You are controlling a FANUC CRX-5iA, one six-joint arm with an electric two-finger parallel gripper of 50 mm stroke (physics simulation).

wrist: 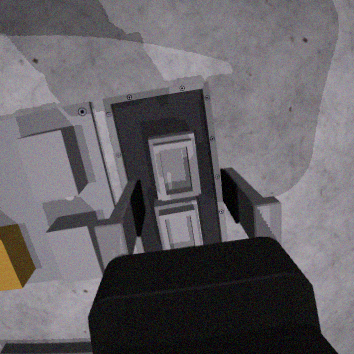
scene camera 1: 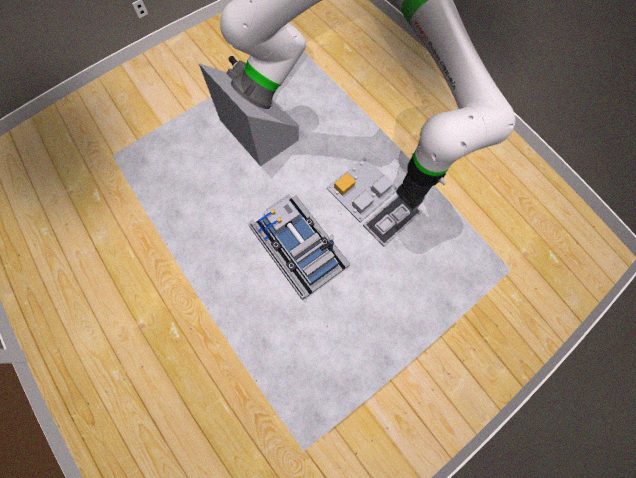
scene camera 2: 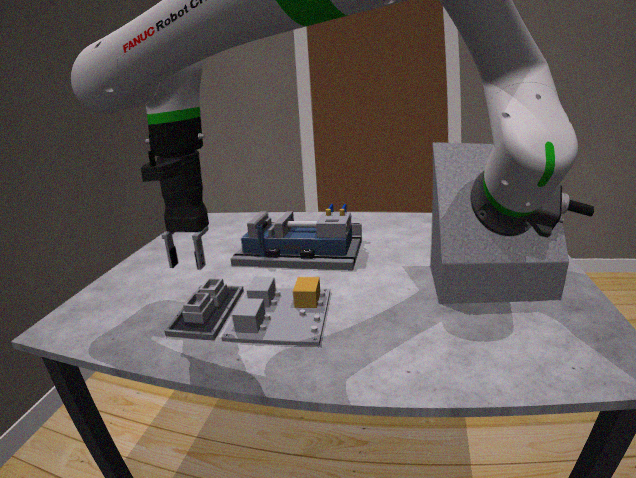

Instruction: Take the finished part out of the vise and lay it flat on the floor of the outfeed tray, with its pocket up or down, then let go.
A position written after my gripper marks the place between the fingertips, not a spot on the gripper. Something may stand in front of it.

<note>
In view: my gripper (scene camera 2: pixel 187 266), an orange block (scene camera 2: pixel 306 292) and a grey plate (scene camera 2: pixel 286 327).
My gripper is seen too in the wrist view (wrist: pixel 181 190). The grey plate shows as well in scene camera 1 (scene camera 1: pixel 367 174).
</note>
